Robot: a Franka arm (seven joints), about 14 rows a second.
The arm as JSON. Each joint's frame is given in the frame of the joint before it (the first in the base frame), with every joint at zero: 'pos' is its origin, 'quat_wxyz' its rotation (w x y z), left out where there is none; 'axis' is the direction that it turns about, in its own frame. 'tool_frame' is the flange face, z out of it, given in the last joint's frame.
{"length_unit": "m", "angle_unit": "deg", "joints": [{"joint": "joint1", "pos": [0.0, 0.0, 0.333], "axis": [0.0, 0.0, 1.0]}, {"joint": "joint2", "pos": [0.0, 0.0, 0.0], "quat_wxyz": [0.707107, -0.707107, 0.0, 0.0], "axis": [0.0, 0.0, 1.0]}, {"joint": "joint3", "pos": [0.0, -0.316, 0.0], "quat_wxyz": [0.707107, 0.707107, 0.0, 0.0], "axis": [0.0, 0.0, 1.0]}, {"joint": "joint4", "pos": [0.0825, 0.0, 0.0], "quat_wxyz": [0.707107, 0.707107, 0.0, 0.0], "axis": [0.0, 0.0, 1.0]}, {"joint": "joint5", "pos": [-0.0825, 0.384, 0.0], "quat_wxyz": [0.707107, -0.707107, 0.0, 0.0], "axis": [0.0, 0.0, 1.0]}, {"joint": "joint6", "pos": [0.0, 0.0, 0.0], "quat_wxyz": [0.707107, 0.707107, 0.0, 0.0], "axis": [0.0, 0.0, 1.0]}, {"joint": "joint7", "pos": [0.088, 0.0, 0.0], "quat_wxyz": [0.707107, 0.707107, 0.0, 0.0], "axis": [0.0, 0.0, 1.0]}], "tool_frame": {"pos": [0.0, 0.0, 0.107]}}
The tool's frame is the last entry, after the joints.
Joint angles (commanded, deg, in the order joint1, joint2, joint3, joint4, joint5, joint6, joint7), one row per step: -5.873 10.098 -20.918 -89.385 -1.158 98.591 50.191; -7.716 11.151 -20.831 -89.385 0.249 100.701 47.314; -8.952 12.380 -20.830 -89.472 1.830 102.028 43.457; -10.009 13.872 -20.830 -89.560 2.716 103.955 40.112; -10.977 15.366 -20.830 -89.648 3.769 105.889 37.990; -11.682 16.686 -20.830 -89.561 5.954 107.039 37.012; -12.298 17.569 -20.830 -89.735 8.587 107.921 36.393; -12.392 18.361 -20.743 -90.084 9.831 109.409 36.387; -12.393 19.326 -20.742 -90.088 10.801 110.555 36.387; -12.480 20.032 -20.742 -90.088 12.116 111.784 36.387; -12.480 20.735 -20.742 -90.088 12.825 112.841 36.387; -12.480 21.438 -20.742 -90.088 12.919 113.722 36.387; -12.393 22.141 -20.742 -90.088 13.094 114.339 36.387; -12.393 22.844 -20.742 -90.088 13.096 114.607 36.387; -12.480 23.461 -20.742 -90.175 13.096 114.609 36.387
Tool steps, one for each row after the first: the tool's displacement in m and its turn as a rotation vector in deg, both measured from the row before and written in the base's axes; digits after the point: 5 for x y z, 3 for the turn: 0.00009 -0.01711 -0.00766 0.485 -1.282 1.039; 0.00129 -0.01152 -0.01145 0.978 -0.418 2.396; 0.00293 -0.01159 -0.01333 0.074 -0.402 2.177; 0.00290 -0.01073 -0.01353 0.164 -0.551 0.970; 0.00331 -0.00629 -0.01162 1.351 -0.865 -0.250; 0.00165 -0.00451 -0.00954 1.871 -1.124 -0.740; 0.00403 -0.00075 -0.00920 0.517 -0.826 -0.466; 0.00448 -0.00078 -0.00872 0.313 -0.508 -0.360; 0.00363 -0.00134 -0.00570 0.466 -1.010 -0.589; 0.00334 -0.00089 -0.00602 0.083 -0.544 -0.318; 0.00260 -0.00124 -0.00640 -0.295 -0.071 -0.105; 0.00272 0.00005 -0.00685 -0.078 0.098 -0.024; 0.00155 -0.00057 -0.00747 -0.006 0.470 -0.021; 0.00019 -0.00106 -0.00767 0.177 0.674 -0.099
